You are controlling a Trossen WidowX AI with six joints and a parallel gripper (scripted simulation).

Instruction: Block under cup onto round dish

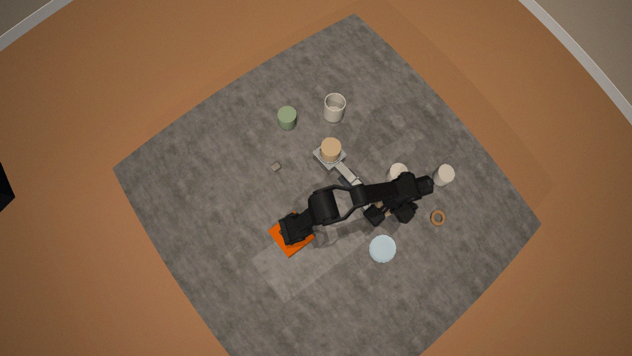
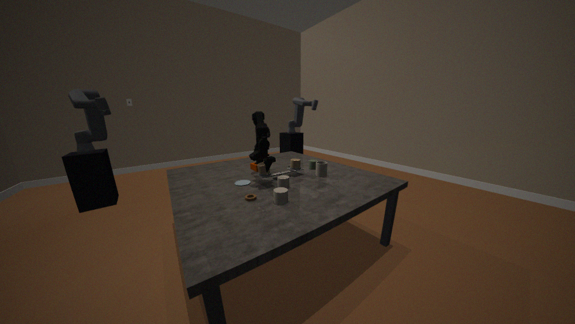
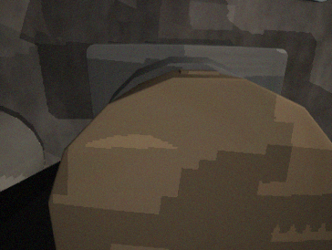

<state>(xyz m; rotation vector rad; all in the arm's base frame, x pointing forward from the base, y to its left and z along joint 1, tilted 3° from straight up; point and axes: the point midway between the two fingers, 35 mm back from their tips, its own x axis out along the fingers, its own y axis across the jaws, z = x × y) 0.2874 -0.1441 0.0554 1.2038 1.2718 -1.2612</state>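
My gripper tip is now 10 mm to the right of the teal block and 10 mm above it. The rest, counted from my gripper tip: pale blue round dish (110 mm to the right, 80 mm below, 80 mm behind); tan cup (280 mm to the left, 10 mm ahead); small balance (130 mm to the left, 40 mm below).
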